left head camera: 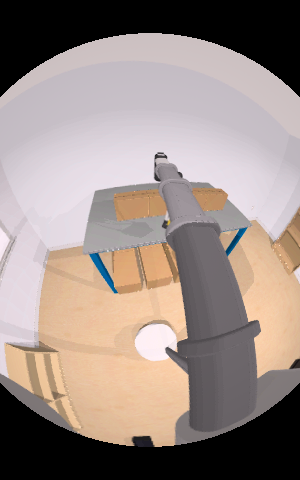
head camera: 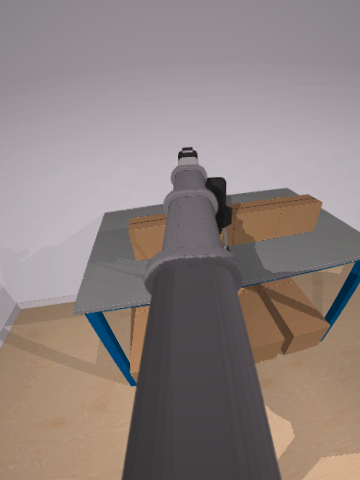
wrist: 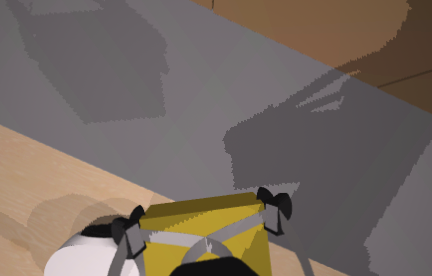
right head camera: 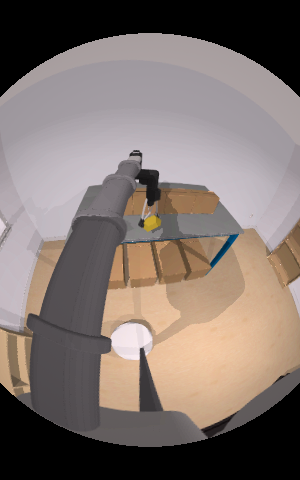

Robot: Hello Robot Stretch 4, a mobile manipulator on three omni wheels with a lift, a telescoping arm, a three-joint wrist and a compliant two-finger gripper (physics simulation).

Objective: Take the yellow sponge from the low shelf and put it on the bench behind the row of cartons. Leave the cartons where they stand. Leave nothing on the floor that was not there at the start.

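Frame: origin at the robot's base, x back, y right, z up, level; centimetres.
Seen in the pictures: gripper, fingertip midpoint: (wrist: 204,211); robot's base at its link origin: (left head camera: 154,341) (right head camera: 132,339).
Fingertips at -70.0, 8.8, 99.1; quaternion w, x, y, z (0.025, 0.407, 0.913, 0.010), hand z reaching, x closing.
Observation:
Offsets run from my fingertips to a thing's top centre, as dx, dy, dz. "*": to the spot under its first point. Level surfaces: height alone.
The yellow sponge {+1.5, +1.3, +4.1} (right head camera: 152,223) (wrist: 205,206) is held between the two fingertips of my gripper (right head camera: 150,221) (wrist: 204,211), which is shut on it. Gripper and sponge hang above the front part of the grey bench {dz -10.4} (head camera: 110,280) (left head camera: 102,215) (right head camera: 215,225) (wrist: 195,100), on the near side of the row of cartons. The brown cartons (head camera: 255,222) (left head camera: 132,206) (right head camera: 195,202) (wrist: 310,30) stand upright in a line along the bench. In the head camera view my arm hides the sponge and part of the row. The strip behind the cartons is partly hidden.
Large brown boxes (left head camera: 127,270) (right head camera: 142,265) stand under the bench between its blue legs {* +10.3, -52.4, -44.0} (head camera: 112,345). A white round object (left head camera: 155,342) (right head camera: 131,341) (wrist: 95,260) is on the floor in front. A wooden unit (left head camera: 17,362) is at the lower left. A wall rises behind the bench.

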